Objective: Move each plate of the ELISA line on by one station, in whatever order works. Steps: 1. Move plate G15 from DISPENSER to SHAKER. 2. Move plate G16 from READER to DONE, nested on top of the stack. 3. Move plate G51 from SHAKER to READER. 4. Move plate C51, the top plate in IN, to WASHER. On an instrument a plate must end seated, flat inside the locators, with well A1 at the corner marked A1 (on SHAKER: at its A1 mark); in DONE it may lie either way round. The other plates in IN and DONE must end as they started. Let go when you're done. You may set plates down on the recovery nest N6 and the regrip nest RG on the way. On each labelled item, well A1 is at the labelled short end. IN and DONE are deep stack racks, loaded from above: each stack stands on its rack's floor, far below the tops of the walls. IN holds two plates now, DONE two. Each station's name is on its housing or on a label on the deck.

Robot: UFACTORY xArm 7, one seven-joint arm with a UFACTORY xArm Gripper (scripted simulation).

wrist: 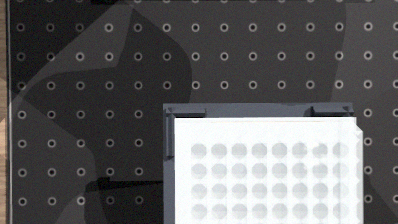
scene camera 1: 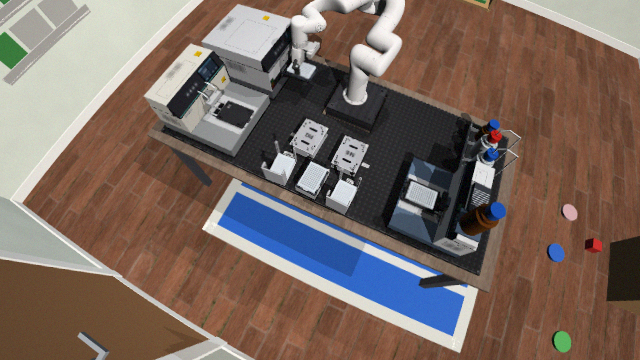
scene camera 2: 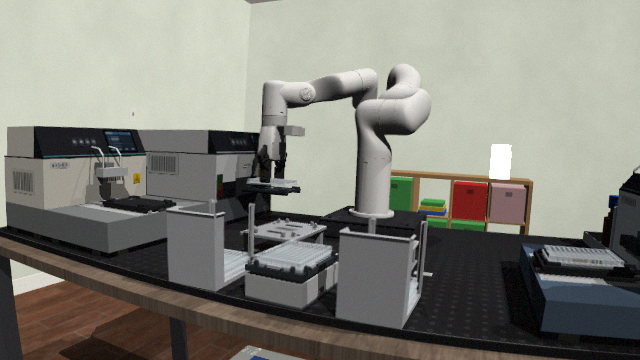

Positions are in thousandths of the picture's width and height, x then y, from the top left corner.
Labels:
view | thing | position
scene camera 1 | washer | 312, 299
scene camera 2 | my gripper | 426, 504
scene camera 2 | washer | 93, 521
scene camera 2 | shaker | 482, 757

